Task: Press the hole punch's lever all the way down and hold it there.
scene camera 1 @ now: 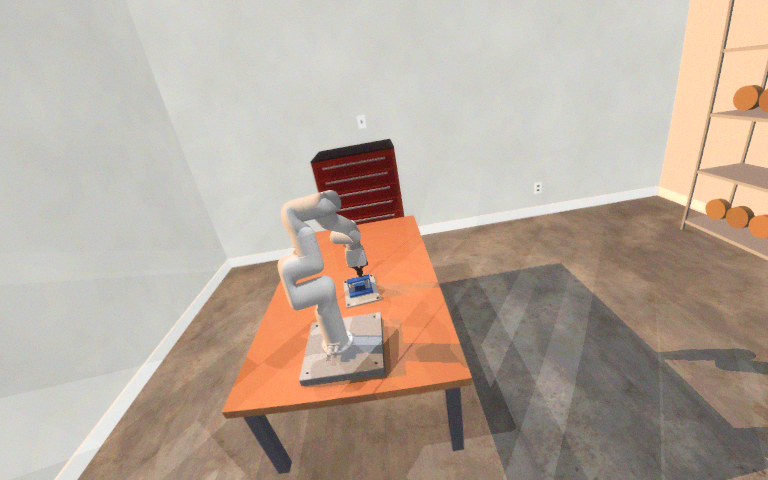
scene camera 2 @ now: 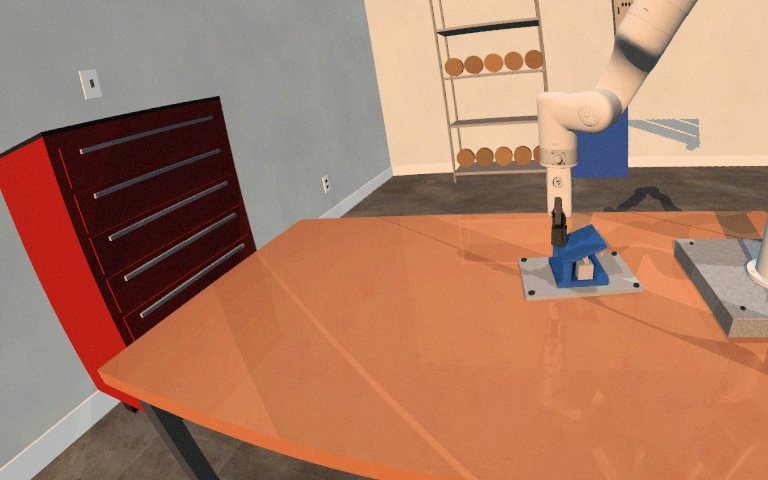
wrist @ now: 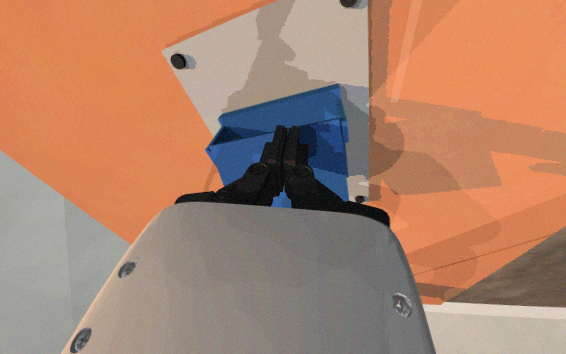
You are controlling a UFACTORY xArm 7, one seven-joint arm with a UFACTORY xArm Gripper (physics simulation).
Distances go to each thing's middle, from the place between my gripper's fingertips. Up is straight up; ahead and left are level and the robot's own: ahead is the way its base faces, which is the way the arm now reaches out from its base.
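The blue hole punch [scene camera 2: 574, 265] is 1 cm to the left of my hand and 4 cm behind it, and it sits 2 cm below it. There is a light grey plate [scene camera 2: 538, 280] as well, 6 cm below my hand, 4 cm behind it and 1 cm to the left of it.
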